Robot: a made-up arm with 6 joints.
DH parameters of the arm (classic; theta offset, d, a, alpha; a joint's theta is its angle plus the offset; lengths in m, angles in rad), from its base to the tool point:
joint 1: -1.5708 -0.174 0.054 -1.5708
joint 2: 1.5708 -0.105 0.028 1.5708
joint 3: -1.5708 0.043 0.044 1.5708
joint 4: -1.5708 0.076 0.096 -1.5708
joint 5: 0 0.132 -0.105 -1.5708
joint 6: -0.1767 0 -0.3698 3.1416
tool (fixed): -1.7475 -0.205 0 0
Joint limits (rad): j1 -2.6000..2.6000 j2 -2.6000..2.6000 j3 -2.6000..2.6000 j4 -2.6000..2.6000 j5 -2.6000..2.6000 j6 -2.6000..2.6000
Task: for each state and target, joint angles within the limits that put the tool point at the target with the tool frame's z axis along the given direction. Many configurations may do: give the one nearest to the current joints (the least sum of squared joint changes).
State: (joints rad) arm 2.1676 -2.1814 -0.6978 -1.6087 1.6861 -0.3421
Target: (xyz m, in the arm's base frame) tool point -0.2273 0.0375 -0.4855 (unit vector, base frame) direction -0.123 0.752 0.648
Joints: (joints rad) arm 2.0712 -2.2445 -1.3463 -2.0076 0.9684 -0.1862
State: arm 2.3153 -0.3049 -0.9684 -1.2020 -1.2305 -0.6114
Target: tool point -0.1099 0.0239 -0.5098 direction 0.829 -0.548 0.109
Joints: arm 1.6889 0.4661 -0.5525 -0.8901 -1.5345 -0.8788
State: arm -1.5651 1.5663 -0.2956 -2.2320 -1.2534 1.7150
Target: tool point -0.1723 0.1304 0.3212 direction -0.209 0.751 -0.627
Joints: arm -2.1717 2.3942 -0.7959 -1.5828 -1.3208 1.7103
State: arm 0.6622 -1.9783 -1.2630 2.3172 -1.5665 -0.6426
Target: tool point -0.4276 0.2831 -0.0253 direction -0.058 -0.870 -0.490
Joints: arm 0.1535 -1.9208 -1.3624 2.4861 -1.8931 -0.6526
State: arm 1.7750 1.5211 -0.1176 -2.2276 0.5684 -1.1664
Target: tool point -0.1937 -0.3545 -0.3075 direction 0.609 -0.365 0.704
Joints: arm 1.3615 0.6529 0.3073 -2.5388 0.1288 -0.8049
